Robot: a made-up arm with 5 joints.
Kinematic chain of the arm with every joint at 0, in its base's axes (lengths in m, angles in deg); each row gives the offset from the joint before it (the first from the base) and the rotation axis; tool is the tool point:
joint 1: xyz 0 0 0.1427 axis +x
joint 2: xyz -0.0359 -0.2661 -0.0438 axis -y
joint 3: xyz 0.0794 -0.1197 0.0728 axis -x
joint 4: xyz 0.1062 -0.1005 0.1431 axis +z
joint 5: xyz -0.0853 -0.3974 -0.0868 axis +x
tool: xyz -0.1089 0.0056 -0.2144
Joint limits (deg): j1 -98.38..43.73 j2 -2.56..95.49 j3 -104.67..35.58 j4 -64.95..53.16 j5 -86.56..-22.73
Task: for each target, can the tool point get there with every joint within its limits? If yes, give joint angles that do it. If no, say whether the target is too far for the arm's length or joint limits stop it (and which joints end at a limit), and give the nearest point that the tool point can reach.
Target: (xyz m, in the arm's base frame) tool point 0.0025 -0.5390 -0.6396
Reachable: yes | joints 31.10 16.65 -32.47 -5.75 -46.98
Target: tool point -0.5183 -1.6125 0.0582
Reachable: no: too far | nearest point -0.3542 -1.1085 0.0846 | short by 0.531 m
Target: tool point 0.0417 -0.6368 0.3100
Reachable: yes | joints -71.89 39.59 -86.72 -29.01 -59.20
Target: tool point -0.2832 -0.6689 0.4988
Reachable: yes | joints -57.59 57.33 -1.24 -55.57 -65.75
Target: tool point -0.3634 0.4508 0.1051
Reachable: no: joint limits stop it (at a limit: joint 1, joint 2, joint 3, joint 5) | nearest point -0.2484 0.1456 -0.2051 | short by 0.450 m
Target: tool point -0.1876 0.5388 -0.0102
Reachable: no: joint limits stop it (at a limit: joint 1, joint 2, joint 3, joint 5) | nearest point -0.1187 0.2417 -0.2660 | short by 0.398 m
